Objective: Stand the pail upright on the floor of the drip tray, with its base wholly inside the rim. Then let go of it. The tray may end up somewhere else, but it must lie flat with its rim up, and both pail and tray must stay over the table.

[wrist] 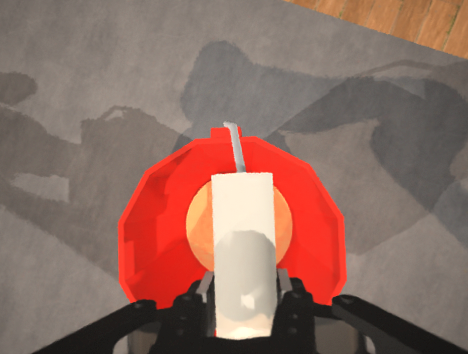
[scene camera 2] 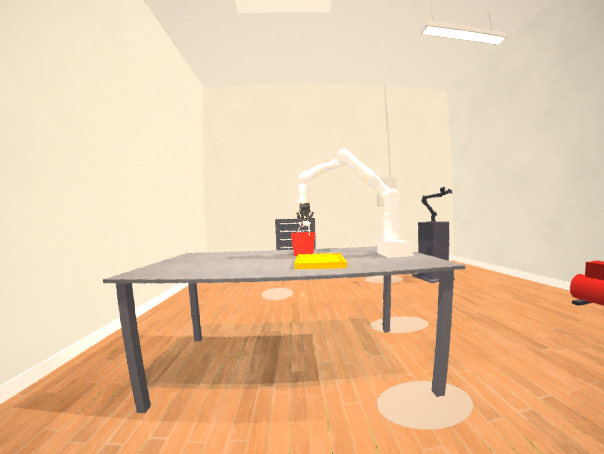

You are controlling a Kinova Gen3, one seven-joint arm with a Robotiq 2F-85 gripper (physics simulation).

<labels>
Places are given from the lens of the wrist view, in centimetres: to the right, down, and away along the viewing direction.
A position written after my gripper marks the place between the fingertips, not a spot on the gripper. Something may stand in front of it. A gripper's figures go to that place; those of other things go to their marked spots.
my gripper (wrist: 247,286): 1, 6, 17
white handle grip (wrist: 245,273): 0, 4, 14
</labels>
